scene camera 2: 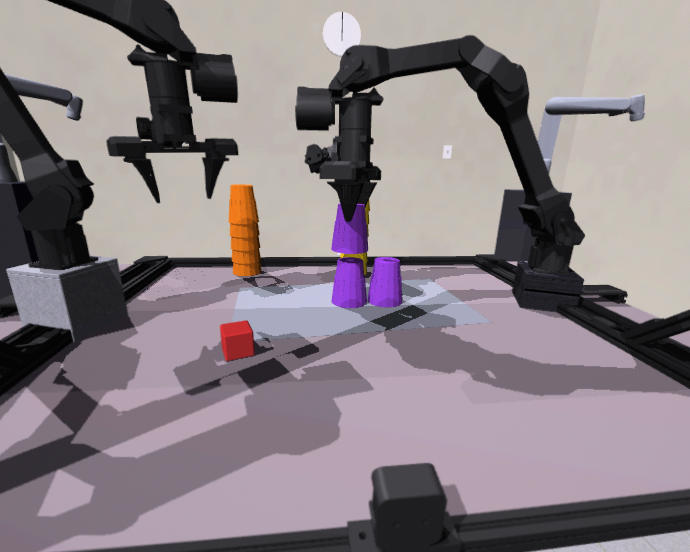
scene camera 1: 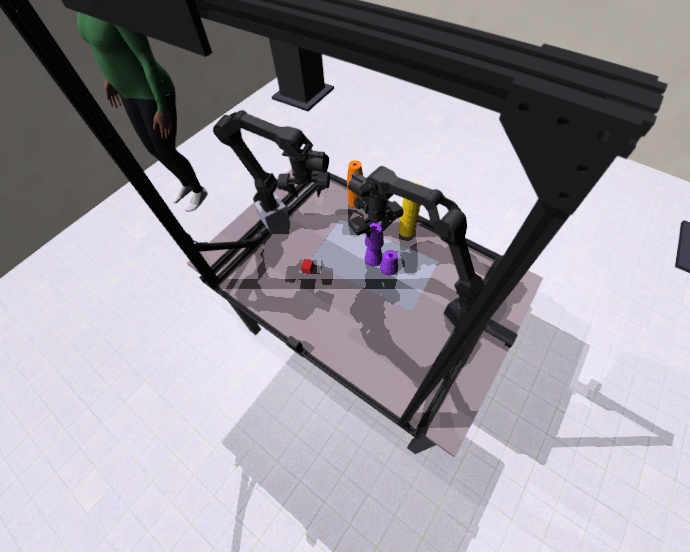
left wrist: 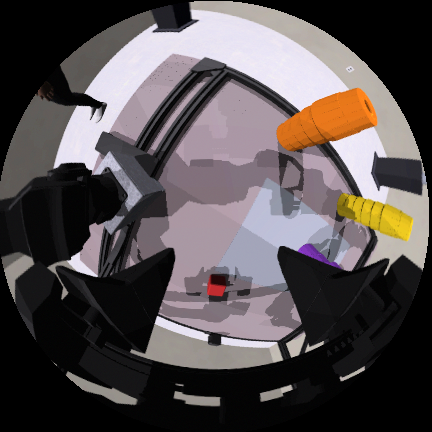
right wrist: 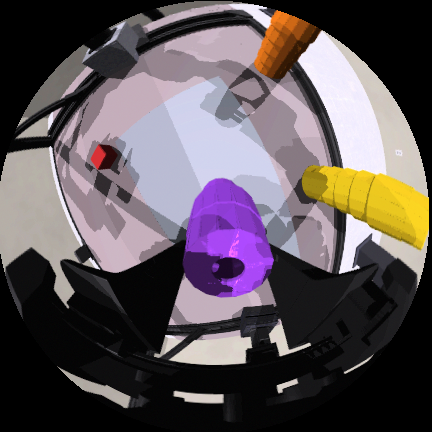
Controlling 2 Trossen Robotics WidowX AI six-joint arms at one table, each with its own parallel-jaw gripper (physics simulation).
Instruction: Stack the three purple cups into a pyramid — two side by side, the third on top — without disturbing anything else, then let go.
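Observation:
Two purple cups stand upside down, side by side and close together, on the pale mat: the left cup and the right cup. My right gripper is shut on the third purple cup, upright with its wide end down. In scene camera 2 it hangs a little above the left cup, with a small gap. In the right wrist view it hides most of what is below. My left gripper is open and empty, high at the left.
A tall orange cup stack stands at the back left. A yellow cup stack stands behind the purple cups. A red cube lies left of the mat, towards the front.

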